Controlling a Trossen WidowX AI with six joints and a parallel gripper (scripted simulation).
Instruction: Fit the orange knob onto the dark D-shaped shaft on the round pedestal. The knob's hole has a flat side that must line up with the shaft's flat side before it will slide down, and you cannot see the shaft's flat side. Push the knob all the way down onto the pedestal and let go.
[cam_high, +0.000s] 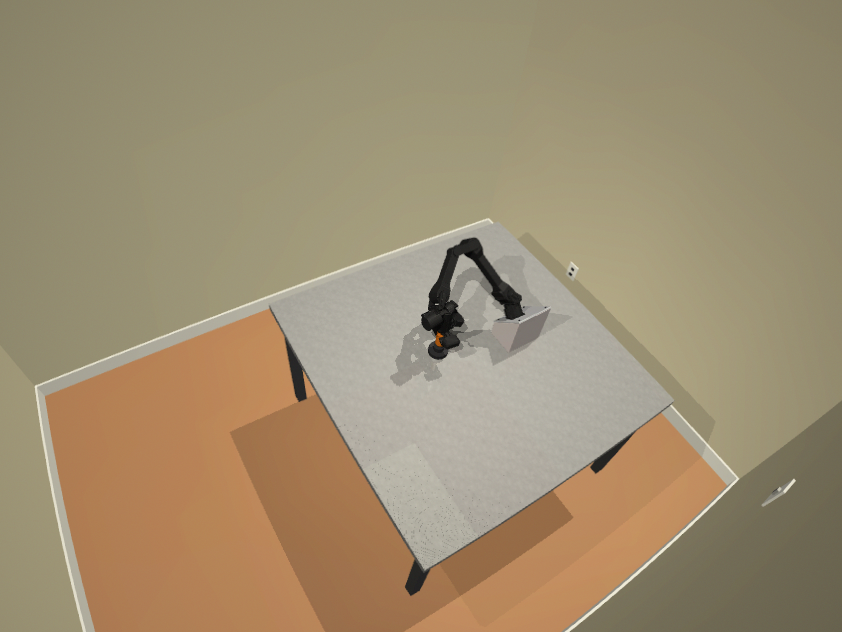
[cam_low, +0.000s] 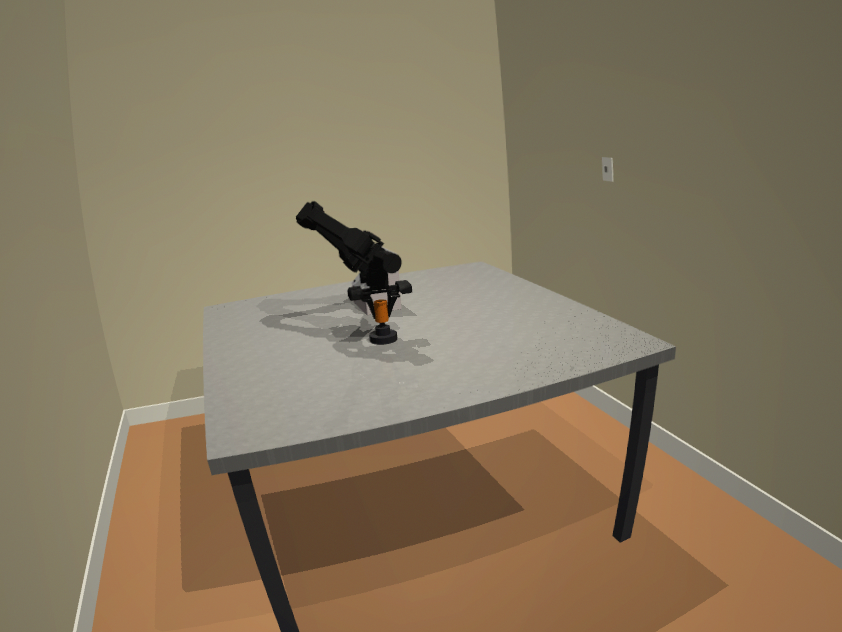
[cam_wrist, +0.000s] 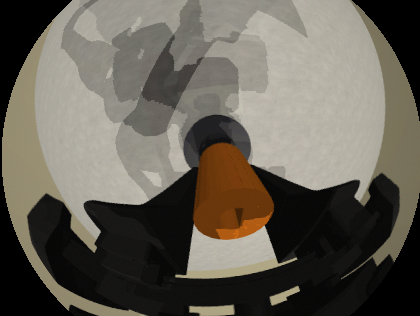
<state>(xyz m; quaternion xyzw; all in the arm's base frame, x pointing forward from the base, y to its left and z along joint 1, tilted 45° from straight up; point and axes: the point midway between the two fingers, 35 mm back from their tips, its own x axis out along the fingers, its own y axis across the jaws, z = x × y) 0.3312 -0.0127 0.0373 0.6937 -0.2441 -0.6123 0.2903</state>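
The orange knob lies 20 mm above my gripper tip. Also, from my gripper tip: dark round pedestal (40 mm below).
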